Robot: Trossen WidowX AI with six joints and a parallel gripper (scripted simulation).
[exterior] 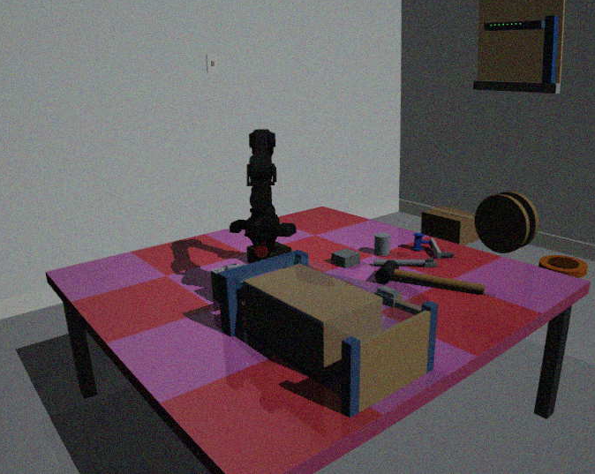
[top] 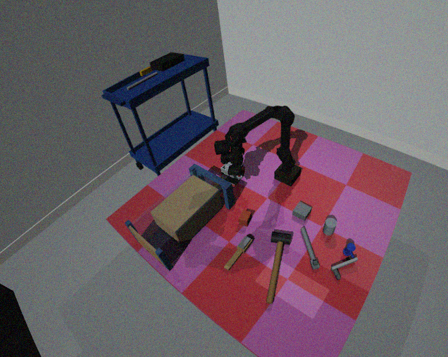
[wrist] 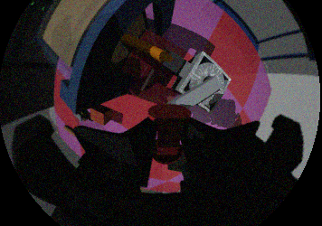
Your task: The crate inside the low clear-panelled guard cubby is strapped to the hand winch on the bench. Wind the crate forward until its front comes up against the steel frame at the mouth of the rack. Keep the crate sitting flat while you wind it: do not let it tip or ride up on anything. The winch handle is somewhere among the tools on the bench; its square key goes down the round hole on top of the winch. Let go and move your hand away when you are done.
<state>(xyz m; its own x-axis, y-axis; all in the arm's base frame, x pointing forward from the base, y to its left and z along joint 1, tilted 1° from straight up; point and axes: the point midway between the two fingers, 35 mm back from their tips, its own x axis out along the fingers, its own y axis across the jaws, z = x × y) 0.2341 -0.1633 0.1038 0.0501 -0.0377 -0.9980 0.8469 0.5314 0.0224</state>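
The red-knobbed winch handle lies 2 cm to the right of my gripper tip, 2 cm below it and 2 cm behind it. Also, from my gripper tip: frame 11 cm ahead, 8 cm to the right, 2 cm below; red knob 1 cm to the left, 1 cm behind, 1 cm above; grey winch 9 cm to the right, 9 cm below, 6 cm behind.
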